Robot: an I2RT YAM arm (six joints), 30 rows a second.
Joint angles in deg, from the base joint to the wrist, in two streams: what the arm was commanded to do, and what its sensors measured. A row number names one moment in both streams.
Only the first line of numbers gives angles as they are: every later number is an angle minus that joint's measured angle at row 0.
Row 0, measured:
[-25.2 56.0 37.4 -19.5 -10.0 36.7]
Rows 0 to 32, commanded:
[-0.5 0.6 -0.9 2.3 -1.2 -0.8]
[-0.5 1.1 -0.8 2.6 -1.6 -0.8]
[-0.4 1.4 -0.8 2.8 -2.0 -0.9]
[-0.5 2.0 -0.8 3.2 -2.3 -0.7]
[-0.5 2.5 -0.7 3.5 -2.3 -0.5]
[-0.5 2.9 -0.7 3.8 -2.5 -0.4]
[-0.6 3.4 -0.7 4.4 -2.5 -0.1]
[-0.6 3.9 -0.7 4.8 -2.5 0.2]
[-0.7 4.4 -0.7 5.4 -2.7 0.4]
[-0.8 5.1 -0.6 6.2 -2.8 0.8]
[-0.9 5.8 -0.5 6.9 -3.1 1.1]
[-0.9 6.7 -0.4 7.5 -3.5 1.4]
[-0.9 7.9 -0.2 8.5 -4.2 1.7]
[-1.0 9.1 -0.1 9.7 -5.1 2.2]
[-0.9 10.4 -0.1 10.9 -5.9 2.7]
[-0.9 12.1 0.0 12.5 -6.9 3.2]
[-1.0 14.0 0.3 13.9 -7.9 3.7]
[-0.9 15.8 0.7 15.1 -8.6 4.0]
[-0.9 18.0 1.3 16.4 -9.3 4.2]
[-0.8 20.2 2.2 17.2 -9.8 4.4]
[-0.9 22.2 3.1 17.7 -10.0 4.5]
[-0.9 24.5 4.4 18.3 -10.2 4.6]
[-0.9 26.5 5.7 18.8 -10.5 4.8]
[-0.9 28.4 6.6 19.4 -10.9 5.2]
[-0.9 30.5 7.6 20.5 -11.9 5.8]
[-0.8 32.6 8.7 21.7 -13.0 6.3]
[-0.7 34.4 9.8 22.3 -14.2 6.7]
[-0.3 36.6 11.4 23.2 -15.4 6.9]
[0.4 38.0 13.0 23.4 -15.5 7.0]
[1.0 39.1 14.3 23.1 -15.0 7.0]
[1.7 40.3 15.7 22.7 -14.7 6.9]
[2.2 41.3 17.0 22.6 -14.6 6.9]
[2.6 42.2 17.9 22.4 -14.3 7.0]
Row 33, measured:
[1.1 40.6 14.8 20.1 -13.0 6.3]
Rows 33 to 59, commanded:
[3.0 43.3 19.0 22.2 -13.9 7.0]
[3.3 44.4 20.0 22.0 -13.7 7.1]
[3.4 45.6 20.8 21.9 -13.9 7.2]
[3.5 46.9 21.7 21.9 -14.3 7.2]
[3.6 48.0 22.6 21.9 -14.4 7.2]
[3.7 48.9 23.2 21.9 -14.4 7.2]
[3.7 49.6 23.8 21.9 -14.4 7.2]
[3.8 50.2 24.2 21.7 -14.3 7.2]
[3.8 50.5 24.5 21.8 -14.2 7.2]
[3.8 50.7 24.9 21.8 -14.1 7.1]
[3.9 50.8 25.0 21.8 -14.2 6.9]
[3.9 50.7 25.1 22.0 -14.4 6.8]
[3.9 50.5 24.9 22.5 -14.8 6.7]
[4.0 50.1 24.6 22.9 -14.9 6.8]
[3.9 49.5 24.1 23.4 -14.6 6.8]
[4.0 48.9 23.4 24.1 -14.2 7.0]
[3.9 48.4 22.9 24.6 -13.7 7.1]
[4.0 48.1 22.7 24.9 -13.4 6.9]
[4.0 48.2 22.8 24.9 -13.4 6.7]
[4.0 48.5 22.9 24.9 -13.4 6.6]
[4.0 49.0 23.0 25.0 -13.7 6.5]
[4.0 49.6 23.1 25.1 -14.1 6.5]
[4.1 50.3 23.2 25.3 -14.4 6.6]
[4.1 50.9 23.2 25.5 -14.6 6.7]
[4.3 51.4 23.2 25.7 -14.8 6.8]
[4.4 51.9 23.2 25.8 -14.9 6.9]
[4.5 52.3 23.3 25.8 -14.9 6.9]
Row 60, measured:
[3.6 50.4 23.3 24.1 -13.7 7.1]
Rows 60 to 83, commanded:
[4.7 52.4 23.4 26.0 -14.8 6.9]
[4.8 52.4 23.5 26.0 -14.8 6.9]
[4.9 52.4 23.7 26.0 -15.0 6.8]
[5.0 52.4 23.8 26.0 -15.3 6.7]
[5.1 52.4 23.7 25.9 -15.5 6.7]
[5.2 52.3 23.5 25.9 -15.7 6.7]
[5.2 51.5 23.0 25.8 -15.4 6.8]
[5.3 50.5 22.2 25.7 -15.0 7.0]
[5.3 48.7 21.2 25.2 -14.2 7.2]
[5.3 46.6 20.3 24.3 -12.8 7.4]
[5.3 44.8 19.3 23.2 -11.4 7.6]
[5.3 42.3 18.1 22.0 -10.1 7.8]
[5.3 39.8 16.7 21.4 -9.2 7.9]
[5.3 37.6 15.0 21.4 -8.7 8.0]
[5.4 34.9 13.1 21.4 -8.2 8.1]
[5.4 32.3 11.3 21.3 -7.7 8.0]
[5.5 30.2 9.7 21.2 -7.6 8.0]
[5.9 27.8 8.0 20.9 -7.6 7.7]
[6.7 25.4 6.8 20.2 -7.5 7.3]
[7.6 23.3 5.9 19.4 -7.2 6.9]
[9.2 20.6 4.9 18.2 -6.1 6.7]
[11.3 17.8 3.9 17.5 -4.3 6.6]
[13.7 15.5 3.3 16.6 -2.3 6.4]
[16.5 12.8 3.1 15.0 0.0 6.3]
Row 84, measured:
[11.6 17.8 4.2 18.6 -4.4 7.3]
